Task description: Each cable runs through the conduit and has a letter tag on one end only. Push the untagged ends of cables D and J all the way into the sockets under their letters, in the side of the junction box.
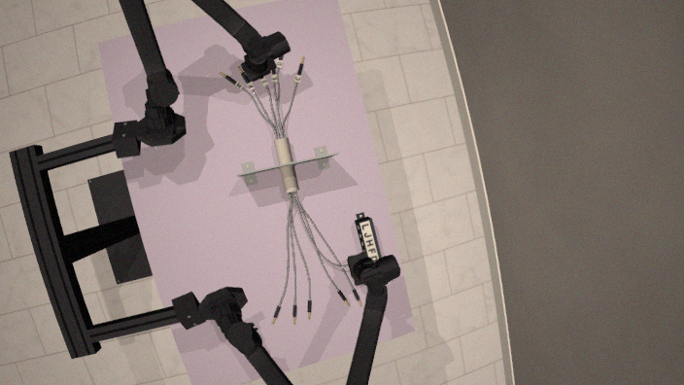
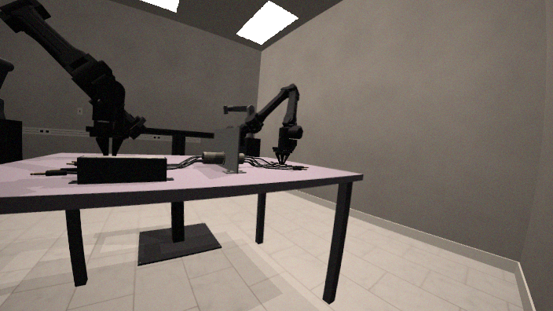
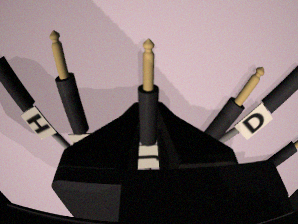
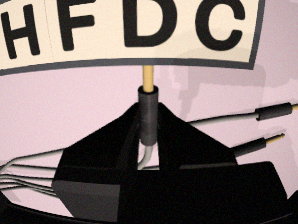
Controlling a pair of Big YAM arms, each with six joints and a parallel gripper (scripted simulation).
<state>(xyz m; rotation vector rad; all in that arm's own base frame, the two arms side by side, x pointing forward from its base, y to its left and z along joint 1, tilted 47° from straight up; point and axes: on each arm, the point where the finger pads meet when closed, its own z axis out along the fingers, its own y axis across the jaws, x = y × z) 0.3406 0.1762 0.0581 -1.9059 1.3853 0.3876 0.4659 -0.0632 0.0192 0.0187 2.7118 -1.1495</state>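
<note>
Right now my left hand is 10 mm to the right of the tagged plug. Also, from my left hand: untagged cable plug 860 mm to the right, 160 mm behind.
</note>
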